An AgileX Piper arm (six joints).
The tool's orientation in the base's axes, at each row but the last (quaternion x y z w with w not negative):
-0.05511 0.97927 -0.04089 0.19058
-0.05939 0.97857 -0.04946 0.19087
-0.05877 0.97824 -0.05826 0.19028
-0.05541 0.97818 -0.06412 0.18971
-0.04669 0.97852 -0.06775 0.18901
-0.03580 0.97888 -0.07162 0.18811
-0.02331 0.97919 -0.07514 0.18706
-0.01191 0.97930 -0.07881 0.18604
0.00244 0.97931 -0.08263 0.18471
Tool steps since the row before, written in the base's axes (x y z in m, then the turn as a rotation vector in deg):
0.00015 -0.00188 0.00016 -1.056 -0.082 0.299
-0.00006 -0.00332 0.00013 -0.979 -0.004 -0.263
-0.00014 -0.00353 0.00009 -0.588 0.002 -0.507
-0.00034 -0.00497 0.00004 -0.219 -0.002 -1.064
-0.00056 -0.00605 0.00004 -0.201 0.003 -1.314
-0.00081 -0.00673 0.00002 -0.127 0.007 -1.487
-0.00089 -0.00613 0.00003 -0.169 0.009 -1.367
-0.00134 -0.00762 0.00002 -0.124 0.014 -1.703
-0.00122 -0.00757 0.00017 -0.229 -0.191 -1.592
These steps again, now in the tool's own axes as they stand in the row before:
0.00004 -0.00189 0.00002 0.873 -0.014 -0.670
0.00046 -0.00329 0.00010 0.998 0.123 -0.129
0.00058 -0.00348 0.00019 0.726 0.126 0.244
0.00096 -0.00488 0.00035 0.589 0.172 0.896
0.00121 -0.00594 0.00045 0.663 0.214 1.132
0.00140 -0.00661 0.00053 0.657 0.241 1.318
0.00127 -0.00604 0.00049 0.652 0.225 1.192
0.00164 -0.00753 0.00063 0.732 0.283 1.516
0.00127 -0.00754 0.00064 0.795 0.060 1.410

